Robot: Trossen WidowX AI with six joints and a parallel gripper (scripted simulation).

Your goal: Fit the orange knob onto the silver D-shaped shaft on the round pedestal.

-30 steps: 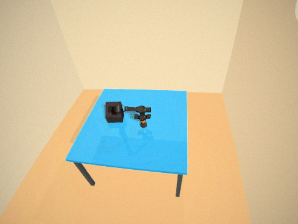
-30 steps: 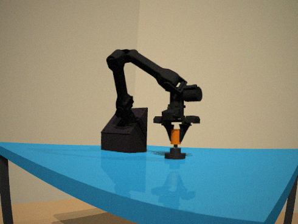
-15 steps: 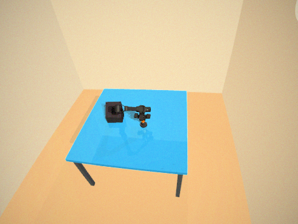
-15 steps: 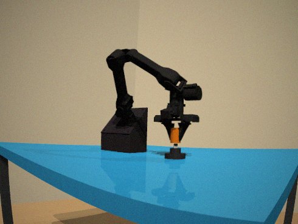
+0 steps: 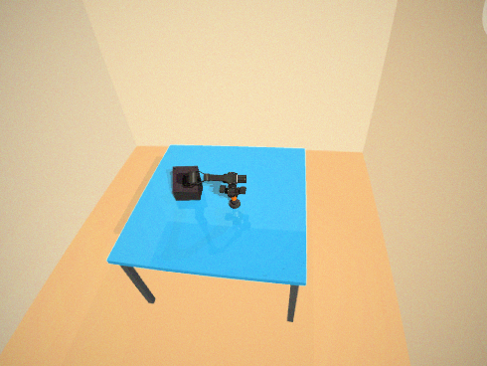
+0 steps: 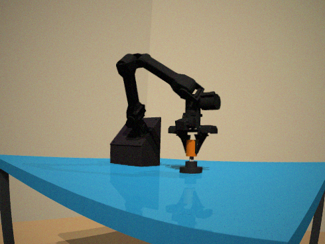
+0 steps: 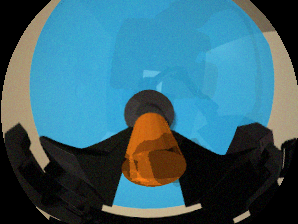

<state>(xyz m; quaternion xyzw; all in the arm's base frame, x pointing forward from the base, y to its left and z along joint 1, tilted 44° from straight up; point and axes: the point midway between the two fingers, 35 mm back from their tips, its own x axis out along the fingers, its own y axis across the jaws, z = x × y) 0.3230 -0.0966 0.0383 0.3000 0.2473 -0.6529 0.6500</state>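
The round pedestal is 40 mm below my gripper tip. Round my gripper tip: orange knob 30 mm above.
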